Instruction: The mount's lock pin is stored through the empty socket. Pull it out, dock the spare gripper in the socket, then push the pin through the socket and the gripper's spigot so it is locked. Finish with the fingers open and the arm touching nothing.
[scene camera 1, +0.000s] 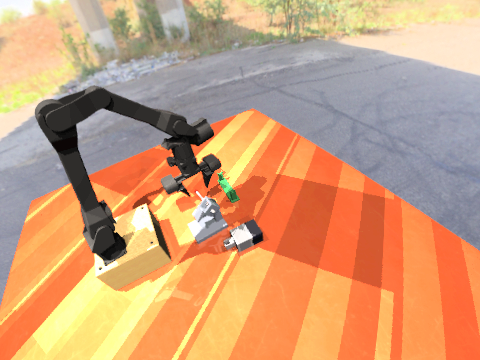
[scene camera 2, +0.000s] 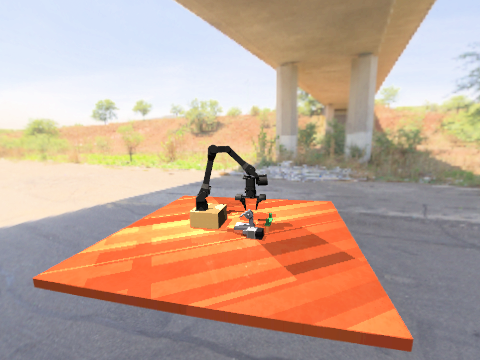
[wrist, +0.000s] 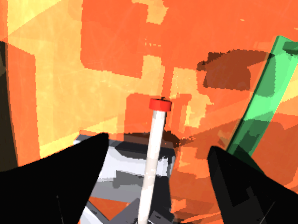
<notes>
The gripper (scene camera 1: 198, 191) is open, with nothing in its grasp. Further things: a spare gripper (scene camera 1: 248, 234) and a grey mount (scene camera 1: 207, 224).
The gripper is seen too in the wrist view (wrist: 159, 146).
</notes>
